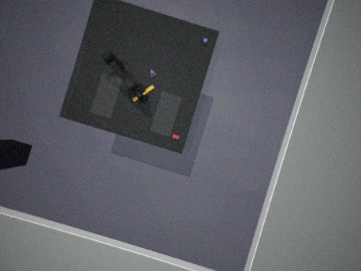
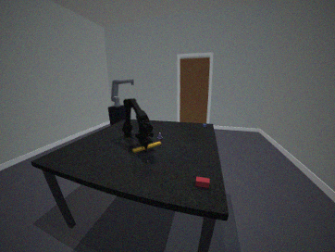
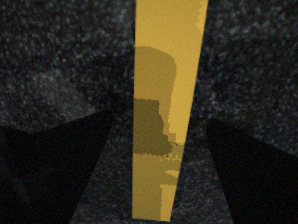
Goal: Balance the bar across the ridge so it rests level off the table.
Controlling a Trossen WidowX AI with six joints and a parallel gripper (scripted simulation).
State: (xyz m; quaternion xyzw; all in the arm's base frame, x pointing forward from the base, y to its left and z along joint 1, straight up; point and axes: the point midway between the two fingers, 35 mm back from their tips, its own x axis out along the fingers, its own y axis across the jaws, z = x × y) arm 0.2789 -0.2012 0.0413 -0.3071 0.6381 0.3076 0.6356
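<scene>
The yellow bar lies 20 mm to the left of my gripper tip and 20 mm ahead of it. From my gripper tip the other things lie so: red block: 460 mm ahead, 300 mm to the right, 10 mm above; blue object: 700 mm to the left, 460 mm ahead, 10 mm above.
</scene>
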